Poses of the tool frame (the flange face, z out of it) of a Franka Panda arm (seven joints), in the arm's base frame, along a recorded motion.
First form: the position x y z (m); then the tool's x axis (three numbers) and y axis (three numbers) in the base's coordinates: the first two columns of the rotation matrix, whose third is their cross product.
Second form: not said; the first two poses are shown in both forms.
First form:
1: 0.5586 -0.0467 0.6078 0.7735 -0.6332 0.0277 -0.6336 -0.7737 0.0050
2: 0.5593 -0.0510 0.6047 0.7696 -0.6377 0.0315 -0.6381 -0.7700 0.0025
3: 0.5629 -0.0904 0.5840 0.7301 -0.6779 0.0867 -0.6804 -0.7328 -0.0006
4: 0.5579 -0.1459 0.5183 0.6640 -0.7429 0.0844 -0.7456 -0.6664 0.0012
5: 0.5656 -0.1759 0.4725 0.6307 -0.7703 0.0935 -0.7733 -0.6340 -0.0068
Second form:
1: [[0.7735 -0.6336 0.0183], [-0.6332 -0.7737 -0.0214], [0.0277 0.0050 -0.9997]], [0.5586 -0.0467 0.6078]
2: [[0.7696 -0.6381 0.0227], [-0.6377 -0.7700 -0.0220], [0.0315 0.0025 -0.9995]], [0.5593 -0.0510 0.6047]
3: [[0.7301 -0.6804 0.0639], [-0.6779 -0.7328 -0.0586], [0.0867 -0.0006 -0.9963]], [0.5629 -0.0904 0.5840]
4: [[0.6640 -0.7456 0.0554], [-0.7429 -0.6664 -0.0637], [0.0844 0.0012 -0.9964]], [0.5579 -0.1459 0.5183]
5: [[0.6307 -0.7733 0.0645], [-0.7703 -0.6340 -0.0680], [0.0935 -0.0068 -0.9955]], [0.5656 -0.1759 0.4725]
